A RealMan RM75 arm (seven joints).
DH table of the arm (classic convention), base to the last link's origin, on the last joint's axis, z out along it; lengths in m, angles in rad. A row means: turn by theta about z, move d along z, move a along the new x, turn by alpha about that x. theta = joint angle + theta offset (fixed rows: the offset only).
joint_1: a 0  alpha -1.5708  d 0.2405  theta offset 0
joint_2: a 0  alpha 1.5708  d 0  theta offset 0
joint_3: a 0  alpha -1.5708  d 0.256  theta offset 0
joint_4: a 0  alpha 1.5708  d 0  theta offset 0
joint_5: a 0  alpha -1.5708  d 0.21  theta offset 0
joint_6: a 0  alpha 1.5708  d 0  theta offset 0
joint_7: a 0  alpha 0  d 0.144  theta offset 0
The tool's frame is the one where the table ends.
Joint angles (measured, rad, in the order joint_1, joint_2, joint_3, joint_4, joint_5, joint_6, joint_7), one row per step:
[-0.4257 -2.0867 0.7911 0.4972 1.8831 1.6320 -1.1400]
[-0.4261 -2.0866 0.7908 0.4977 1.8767 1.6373 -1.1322]
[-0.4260 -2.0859 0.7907 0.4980 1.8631 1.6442 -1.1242]
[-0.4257 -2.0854 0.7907 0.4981 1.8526 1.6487 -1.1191]
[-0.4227 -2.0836 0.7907 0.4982 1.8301 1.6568 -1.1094]
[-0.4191 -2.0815 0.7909 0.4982 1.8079 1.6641 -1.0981]
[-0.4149 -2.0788 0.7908 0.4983 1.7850 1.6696 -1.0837]
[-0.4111 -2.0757 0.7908 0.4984 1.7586 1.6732 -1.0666]
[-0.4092 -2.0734 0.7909 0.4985 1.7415 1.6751 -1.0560]
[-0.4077 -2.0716 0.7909 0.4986 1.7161 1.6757 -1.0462]
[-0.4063 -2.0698 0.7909 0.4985 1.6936 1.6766 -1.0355]
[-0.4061 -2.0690 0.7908 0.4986 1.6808 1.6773 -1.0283]
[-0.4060 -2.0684 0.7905 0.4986 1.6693 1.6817 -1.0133]
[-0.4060 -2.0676 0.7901 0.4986 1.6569 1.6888 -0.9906]
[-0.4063 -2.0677 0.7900 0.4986 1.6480 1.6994 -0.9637]
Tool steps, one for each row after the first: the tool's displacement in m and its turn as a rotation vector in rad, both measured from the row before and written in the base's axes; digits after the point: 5 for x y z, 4 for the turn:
[0.00109 0.00027 0.00080 0.0063 -0.0056 -0.0089]
[0.00150 0.00065 0.00160 0.0108 -0.0110 -0.0084]
[0.00101 0.00049 0.00118 0.0081 -0.0083 -0.0049]
[0.00115 0.00061 0.00278 0.0179 -0.0163 -0.0063]
[0.00078 0.00048 0.00285 0.0192 -0.0146 -0.0066]
[0.00030 0.00064 0.00318 0.0231 -0.0123 -0.0071]
[0.00033 0.00126 0.00363 0.0285 -0.0119 -0.0078]
[0.00024 0.00101 0.00248 0.0186 -0.0071 -0.0050]
[0.00085 0.00190 0.00310 0.0247 -0.0126 -0.0028]
[0.00067 0.00159 0.00285 0.0230 -0.0104 -0.0039]
[0.00061 0.00103 0.00161 0.0138 -0.0057 -0.0037]
[0.00093 0.00054 0.00154 0.0163 -0.0042 -0.0117]
[0.00120 0.00037 0.00181 0.0210 -0.0032 -0.0186]
[0.00161 -0.00032 0.00121 0.0194 -0.0019 -0.0247]

